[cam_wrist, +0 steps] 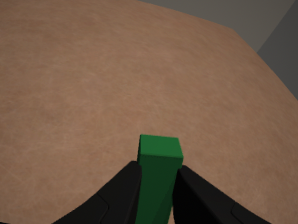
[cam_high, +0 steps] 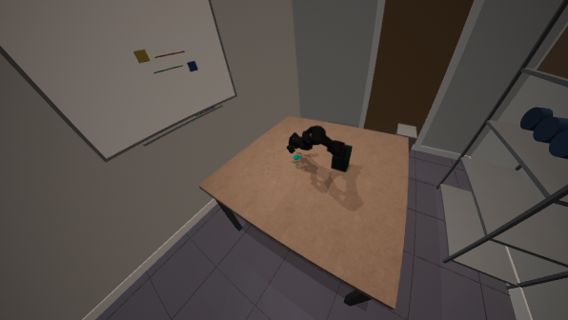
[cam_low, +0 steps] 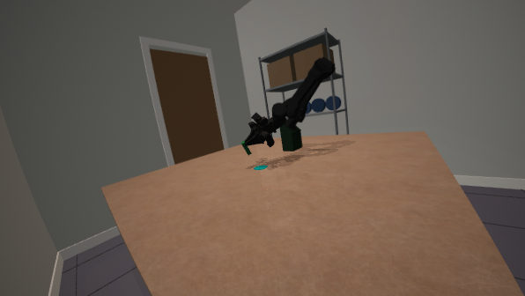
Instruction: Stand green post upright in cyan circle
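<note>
The cyan circle is 11 cm below my gripper tip, 4 cm to the left of it and 3 cm behind it. Round my gripper tip: green post (2 cm below, 1 cm behind).
</note>
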